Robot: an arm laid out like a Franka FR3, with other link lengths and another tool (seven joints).
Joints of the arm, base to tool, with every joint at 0 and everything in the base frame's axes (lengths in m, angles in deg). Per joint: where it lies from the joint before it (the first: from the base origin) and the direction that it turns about. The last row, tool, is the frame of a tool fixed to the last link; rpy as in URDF.
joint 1: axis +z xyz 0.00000 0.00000 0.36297
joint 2: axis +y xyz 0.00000 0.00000 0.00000
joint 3: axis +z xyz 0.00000 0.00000 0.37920
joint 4: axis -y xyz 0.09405 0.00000 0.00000
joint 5: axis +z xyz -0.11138 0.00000 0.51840
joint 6: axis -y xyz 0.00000 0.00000 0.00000
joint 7: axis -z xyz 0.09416 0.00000 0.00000
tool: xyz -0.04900 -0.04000 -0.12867 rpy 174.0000 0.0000 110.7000
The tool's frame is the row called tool.
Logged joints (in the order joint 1, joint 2, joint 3, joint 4, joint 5, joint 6, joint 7), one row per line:
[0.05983, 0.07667, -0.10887, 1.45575, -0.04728, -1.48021, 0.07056]
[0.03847, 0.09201, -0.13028, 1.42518, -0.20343, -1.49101, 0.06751]
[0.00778, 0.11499, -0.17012, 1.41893, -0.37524, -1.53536, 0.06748]
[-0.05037, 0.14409, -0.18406, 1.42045, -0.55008, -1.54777, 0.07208]
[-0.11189, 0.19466, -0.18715, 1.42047, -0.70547, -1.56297, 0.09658]
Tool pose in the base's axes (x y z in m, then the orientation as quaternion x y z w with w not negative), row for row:
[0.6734, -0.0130, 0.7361, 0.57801, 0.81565, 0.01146, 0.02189]
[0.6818, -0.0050, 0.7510, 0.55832, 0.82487, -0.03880, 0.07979]
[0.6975, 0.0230, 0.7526, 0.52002, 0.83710, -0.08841, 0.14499]
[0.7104, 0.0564, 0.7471, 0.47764, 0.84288, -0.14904, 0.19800]
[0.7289, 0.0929, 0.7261, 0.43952, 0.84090, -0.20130, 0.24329]
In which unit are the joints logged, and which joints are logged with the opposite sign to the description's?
The joints are logged in radians. Opposite sign: joint 1, joint 3, joint 4, joint 6.
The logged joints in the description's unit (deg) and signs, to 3 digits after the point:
[-3.428, 4.393, 6.238, -83.408, -2.709, 84.810, 4.043]
[-2.204, 5.272, 7.464, -81.657, -11.656, 85.429, 3.868]
[-0.446, 6.588, 9.747, -81.299, -21.500, 87.970, 3.866]
[2.886, 8.256, 10.546, -81.386, -31.517, 88.681, 4.130]
[6.411, 11.153, 10.723, -81.387, -40.420, 89.552, 5.534]

